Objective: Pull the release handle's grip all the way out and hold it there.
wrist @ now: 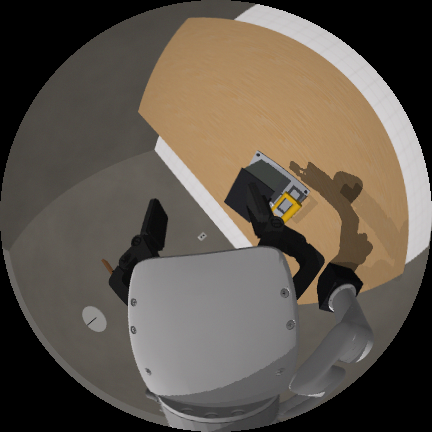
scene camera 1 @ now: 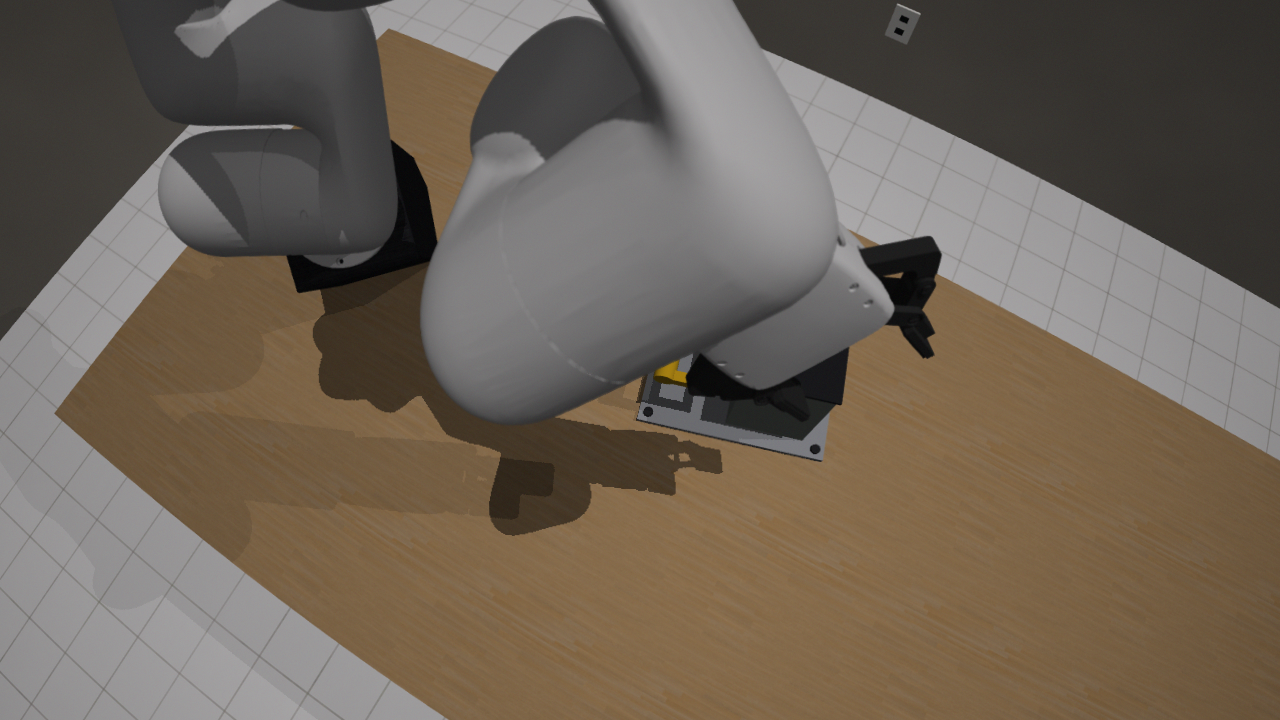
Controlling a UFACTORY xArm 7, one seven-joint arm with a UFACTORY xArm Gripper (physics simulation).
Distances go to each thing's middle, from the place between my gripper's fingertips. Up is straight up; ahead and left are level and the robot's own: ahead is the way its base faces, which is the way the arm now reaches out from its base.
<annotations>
Now: hand 6 cm past the grey base plate (scene camera 1: 668,405), 13 cm to the right of it and 41 cm above it.
</annotations>
